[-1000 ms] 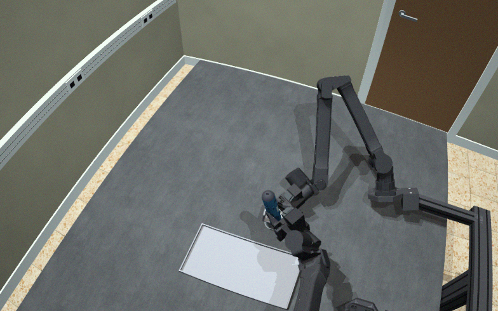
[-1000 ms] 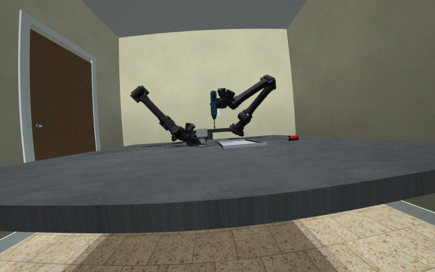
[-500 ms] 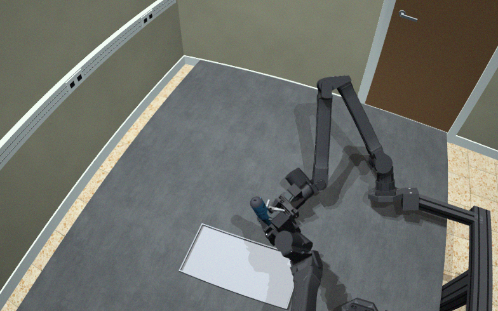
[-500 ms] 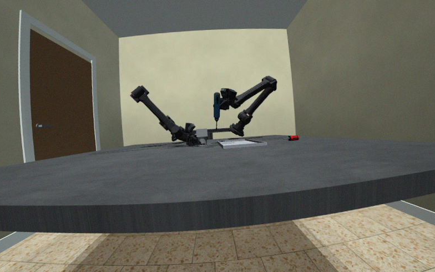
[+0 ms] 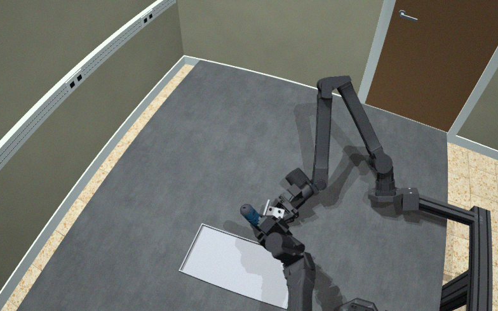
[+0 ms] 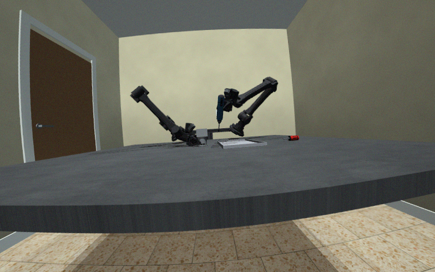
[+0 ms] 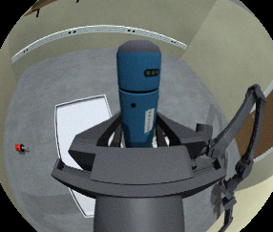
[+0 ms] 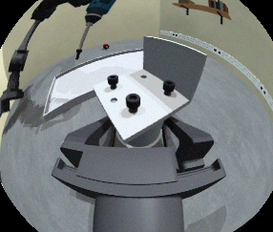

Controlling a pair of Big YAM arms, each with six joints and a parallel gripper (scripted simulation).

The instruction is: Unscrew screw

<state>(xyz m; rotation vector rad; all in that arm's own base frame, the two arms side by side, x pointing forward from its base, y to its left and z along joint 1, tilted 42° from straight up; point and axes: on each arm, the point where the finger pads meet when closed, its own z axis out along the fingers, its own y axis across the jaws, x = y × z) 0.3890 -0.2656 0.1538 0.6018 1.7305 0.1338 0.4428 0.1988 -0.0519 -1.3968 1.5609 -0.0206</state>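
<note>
Right now my right hand is 50 mm below the grey bracket. The rest, counted from my right hand: flat white tray: 40 mm ahead, 220 mm to the left, 20 mm below; then red-handled screwdriver: 100 mm ahead, 550 mm to the left, 10 mm below.
</note>
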